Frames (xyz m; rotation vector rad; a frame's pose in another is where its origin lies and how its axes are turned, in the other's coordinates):
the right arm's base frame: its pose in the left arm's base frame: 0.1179 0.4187 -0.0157 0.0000 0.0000 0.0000
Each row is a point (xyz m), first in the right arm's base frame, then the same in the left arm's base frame.
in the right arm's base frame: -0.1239 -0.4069 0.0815
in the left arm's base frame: -0.0060 0.0118 0.0658
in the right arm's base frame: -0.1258 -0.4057 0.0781
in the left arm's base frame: -0.0079 0.0130 0.0624
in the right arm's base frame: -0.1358 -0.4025 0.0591
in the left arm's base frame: -0.0179 0.0162 0.0434
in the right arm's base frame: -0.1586 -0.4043 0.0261
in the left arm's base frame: -0.0407 0.0144 0.0104
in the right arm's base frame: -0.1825 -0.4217 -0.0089
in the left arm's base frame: -0.0646 -0.0030 -0.0246
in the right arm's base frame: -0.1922 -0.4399 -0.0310
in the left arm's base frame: -0.0743 -0.0212 -0.0467
